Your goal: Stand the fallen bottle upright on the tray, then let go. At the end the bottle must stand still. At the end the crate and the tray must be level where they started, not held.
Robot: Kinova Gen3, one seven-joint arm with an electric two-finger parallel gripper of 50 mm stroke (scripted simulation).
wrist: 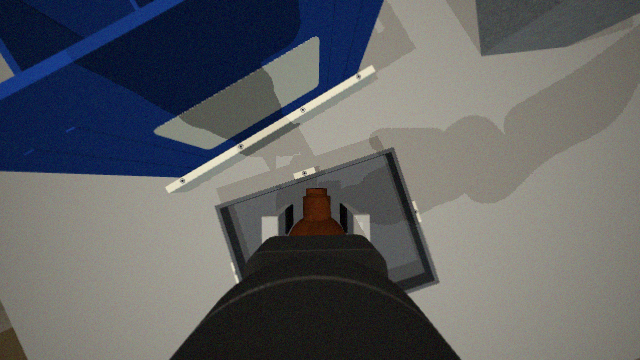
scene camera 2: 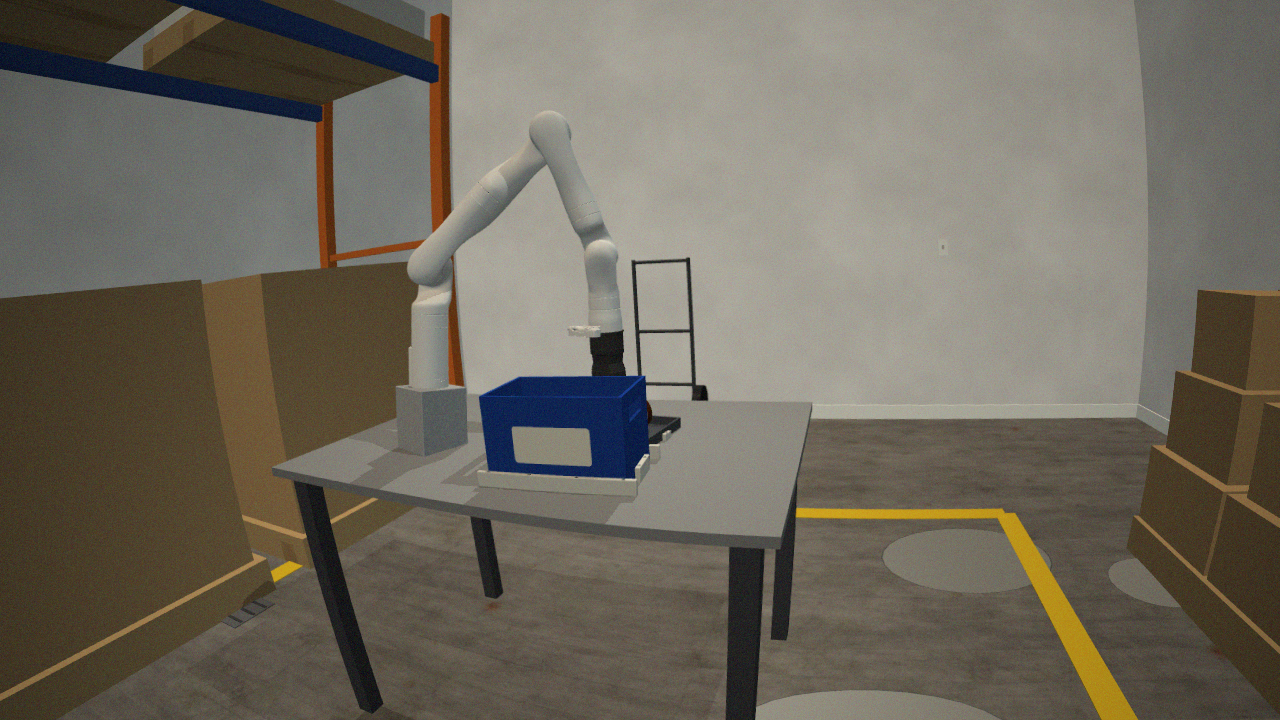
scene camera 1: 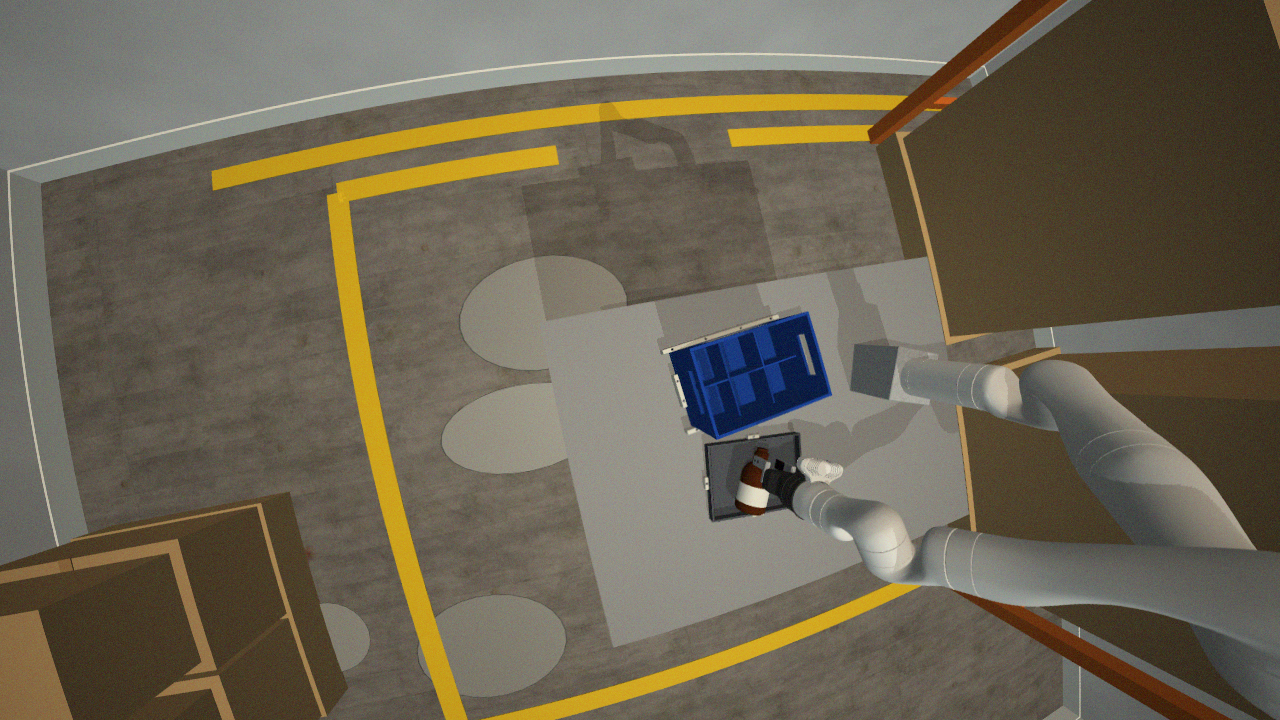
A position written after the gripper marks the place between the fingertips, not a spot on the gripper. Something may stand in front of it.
Note:
In view: the gripper (scene camera 1: pixel 765 461), a blue crate (scene camera 2: pixel 587 426) and a dark grey tray (scene camera 1: pixel 727 462).
The blue crate shows as well in the wrist view (wrist: pixel 134 95) and in scene camera 1 (scene camera 1: pixel 721 362). The dark grey tray is seen too in the wrist view (wrist: pixel 374 184). The gripper also shows in the wrist view (wrist: pixel 316 213).

